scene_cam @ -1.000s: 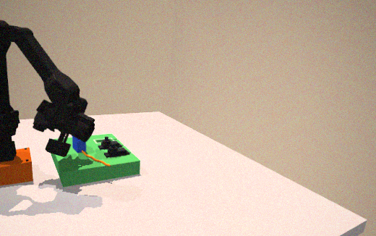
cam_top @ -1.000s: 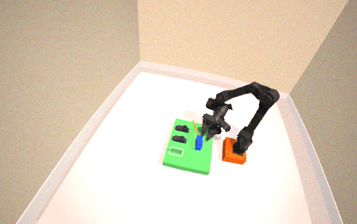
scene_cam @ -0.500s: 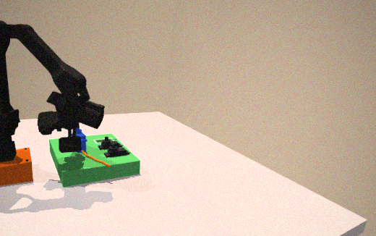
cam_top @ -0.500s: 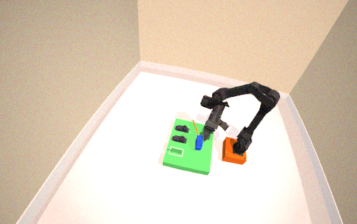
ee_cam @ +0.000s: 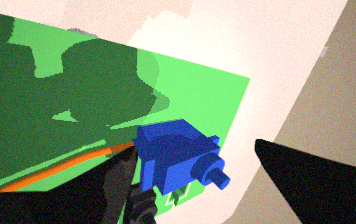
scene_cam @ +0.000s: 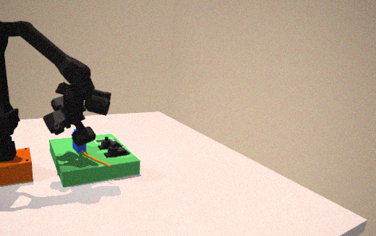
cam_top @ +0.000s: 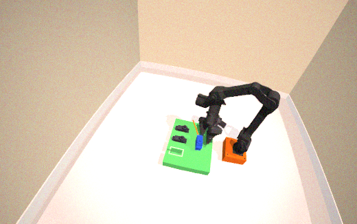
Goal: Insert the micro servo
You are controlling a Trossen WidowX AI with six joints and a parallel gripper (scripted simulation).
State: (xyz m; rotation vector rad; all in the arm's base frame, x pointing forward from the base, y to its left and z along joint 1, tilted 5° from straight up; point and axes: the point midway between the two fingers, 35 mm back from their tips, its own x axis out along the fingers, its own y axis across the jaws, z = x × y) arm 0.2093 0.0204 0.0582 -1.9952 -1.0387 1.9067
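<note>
Right now my gripper tip is 20 mm short of the green robot deck and 80 mm above it.
</note>
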